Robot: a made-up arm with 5 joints. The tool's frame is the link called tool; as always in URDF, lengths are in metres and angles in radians. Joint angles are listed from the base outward.
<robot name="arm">
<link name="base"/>
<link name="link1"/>
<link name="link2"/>
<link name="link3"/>
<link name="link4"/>
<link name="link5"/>
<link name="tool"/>
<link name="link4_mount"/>
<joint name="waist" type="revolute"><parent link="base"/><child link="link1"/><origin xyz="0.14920 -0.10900 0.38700"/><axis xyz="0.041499 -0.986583 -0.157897"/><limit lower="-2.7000" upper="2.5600"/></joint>
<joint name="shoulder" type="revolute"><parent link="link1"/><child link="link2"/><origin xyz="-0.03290 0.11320 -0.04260"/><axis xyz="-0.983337 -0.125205 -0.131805"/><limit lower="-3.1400" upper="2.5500"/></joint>
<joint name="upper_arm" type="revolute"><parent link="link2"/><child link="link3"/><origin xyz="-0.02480 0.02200 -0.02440"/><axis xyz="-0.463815 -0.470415 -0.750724"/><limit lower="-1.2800" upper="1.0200"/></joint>
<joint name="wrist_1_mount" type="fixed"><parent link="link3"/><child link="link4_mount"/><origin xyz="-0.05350 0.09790 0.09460"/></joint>
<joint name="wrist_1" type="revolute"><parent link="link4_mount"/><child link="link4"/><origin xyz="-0.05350 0.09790 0.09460"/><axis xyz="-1 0 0"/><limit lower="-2.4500" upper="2.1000"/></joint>
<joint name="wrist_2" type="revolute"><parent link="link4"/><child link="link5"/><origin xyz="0.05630 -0.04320 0.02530"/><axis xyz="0 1 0"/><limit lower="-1.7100" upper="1.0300"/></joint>
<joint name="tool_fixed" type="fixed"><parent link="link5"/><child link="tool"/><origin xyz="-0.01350 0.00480 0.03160" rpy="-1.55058 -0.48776 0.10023"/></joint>
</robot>
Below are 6 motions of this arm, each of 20 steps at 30 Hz.
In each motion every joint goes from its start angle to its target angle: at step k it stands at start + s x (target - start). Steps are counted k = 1, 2, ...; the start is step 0. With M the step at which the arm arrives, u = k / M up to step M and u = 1 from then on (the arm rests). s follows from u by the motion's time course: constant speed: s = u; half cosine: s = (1 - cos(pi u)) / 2; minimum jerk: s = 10 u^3 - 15 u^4 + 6 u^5.
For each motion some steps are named. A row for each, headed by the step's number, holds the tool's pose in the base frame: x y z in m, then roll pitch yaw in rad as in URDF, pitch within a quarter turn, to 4 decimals.
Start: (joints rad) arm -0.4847 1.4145 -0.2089 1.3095 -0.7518
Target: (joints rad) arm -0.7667 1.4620 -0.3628 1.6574 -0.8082
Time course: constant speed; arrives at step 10
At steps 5, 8, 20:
5: -0.1034 0.2562 0.2636 -1.9906 1.2003 2.4999
8: -0.1187 0.2517 0.2861 -1.6515 1.1124 2.8761
20: -0.1275 0.2485 0.3020 -1.5078 1.0310 3.0498

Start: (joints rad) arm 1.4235 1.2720 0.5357 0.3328 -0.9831
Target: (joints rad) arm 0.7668 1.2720 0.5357 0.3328 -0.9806
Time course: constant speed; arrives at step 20
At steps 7, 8, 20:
7: 0.4152 0.2070 0.2825 1.4064 -0.1888 1.1050
8: 0.4100 0.2083 0.2736 1.4352 -0.1732 1.1051
20: 0.3269 0.2195 0.1818 1.7791 0.0104 1.1398

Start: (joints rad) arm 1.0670 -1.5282 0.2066 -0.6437 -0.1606
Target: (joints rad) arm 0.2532 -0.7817 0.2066 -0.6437 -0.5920
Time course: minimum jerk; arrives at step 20
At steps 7, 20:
7: -0.0471 -0.1111 0.4302 0.8141 -0.3870 -0.8783
20: -0.0152 0.0252 0.5585 0.1115 -0.3722 -1.2052

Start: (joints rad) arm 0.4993 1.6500 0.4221 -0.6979 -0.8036
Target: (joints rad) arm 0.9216 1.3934 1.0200 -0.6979 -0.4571
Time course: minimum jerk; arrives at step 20
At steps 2, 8, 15, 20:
2: 0.2519 0.1144 0.1178 2.2366 -0.2594 1.8007
8: 0.3060 0.1108 0.1421 2.0237 -0.2262 1.8270
15: 0.3917 0.1035 0.2210 1.6095 -0.1677 1.8712
20: 0.4034 0.1021 0.2391 1.5337 -0.1570 1.8795

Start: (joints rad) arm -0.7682 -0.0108 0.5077 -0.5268 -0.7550
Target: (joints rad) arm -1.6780 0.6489 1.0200 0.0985 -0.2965
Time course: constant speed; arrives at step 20
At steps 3, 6, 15, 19, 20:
3: 0.0733 0.2479 0.5105 -1.7691 -0.6680 0.0546
6: 0.0591 0.2631 0.4932 -1.9741 -0.4913 0.2844
15: -0.0205 0.2745 0.4606 -2.2946 0.0770 0.7538
19: -0.0655 0.2601 0.4625 -2.3669 0.2899 0.9369
20: -0.0766 0.2545 0.4649 -2.3811 0.3363 0.9832

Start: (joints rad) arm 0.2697 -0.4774 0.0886 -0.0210 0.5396
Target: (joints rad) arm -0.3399 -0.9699 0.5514 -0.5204 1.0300
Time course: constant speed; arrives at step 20
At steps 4, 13, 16, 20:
4: 0.0294 0.0586 0.6090 -0.8914 -0.0334 0.0651
13: 0.1018 0.0275 0.6217 -0.4858 0.3575 0.1708
16: 0.1270 0.0192 0.6196 -0.3302 0.4664 0.2313
20: 0.1603 0.0098 0.6119 -0.1025 0.5889 0.3304

